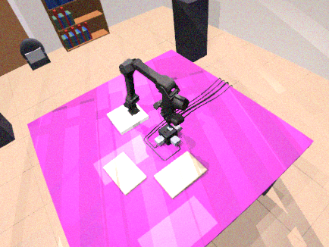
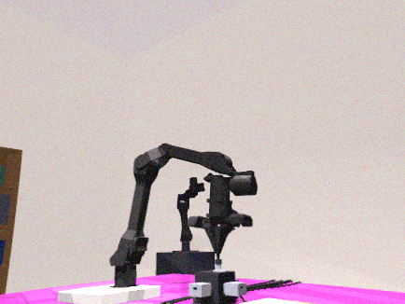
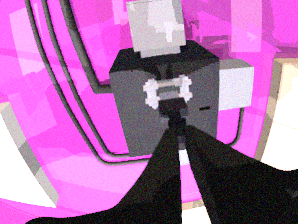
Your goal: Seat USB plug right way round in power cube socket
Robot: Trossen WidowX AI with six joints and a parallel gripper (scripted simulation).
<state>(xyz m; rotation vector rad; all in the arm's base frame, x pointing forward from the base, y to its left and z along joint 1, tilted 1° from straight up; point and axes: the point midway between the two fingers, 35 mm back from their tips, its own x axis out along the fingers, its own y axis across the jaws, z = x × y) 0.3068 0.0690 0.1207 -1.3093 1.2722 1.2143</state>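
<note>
Now: the USB plug 20 mm below my gripper tip.
</note>
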